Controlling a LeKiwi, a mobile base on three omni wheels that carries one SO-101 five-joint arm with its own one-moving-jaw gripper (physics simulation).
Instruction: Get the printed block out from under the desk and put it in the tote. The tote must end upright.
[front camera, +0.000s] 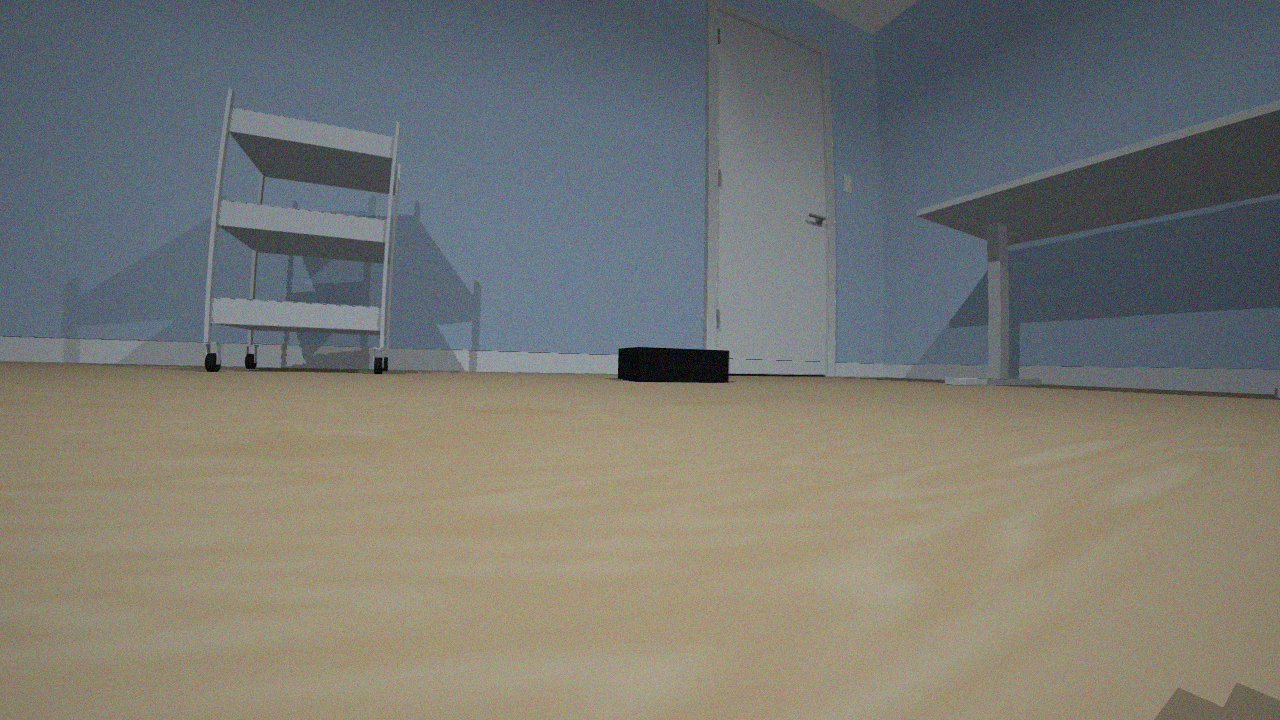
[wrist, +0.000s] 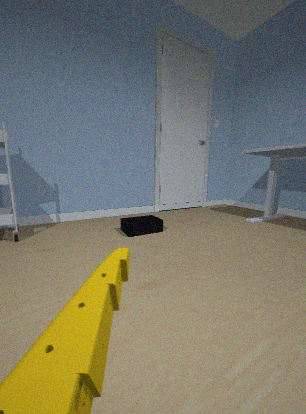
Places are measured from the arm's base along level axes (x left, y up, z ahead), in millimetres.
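Pixels of known places: hand, its tool point: (wrist: 128, 260).
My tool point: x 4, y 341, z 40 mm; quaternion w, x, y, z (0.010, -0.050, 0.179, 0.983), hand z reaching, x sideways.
Behind a point stands the place of what it marks.
A low black open-topped box, which looks like the tote (front camera: 675, 365) @(x -93, y -40, z 1279 mm) (wrist: 142, 226) @(x -89, y -20, z 1278 mm), stands upright on the floor in front of the far wall, near the door. The desk (front camera: 1118, 192) @(x -1653, y 606, z 1256 mm) (wrist: 271, 192) @(x -1504, y 209, z 1642 mm) is partly in view at the right in both views, with one leg showing. The printed block does not show in either view. In the wrist view my gripper (wrist: 124, 253) shows one yellow notched jaw; the moving jaw is out of the picture, so it is fully open and empty. Its tip is above the floor, well short of the tote.
A white three-tier cart (front camera: 304, 222) @(x 973, y 338, z 1097 mm) (wrist: 4, 179) @(x 805, y 339, z 1195 mm) on black casters stands at the left by the wall. A white door (front camera: 769, 179) @(x -673, y 1004, z 2275 mm) (wrist: 182, 125) @(x -670, y 1007, z 2274 mm) is in the far wall, between the cart and the desk. A jagged shadow lies on the floor at the front camera's lower right corner.
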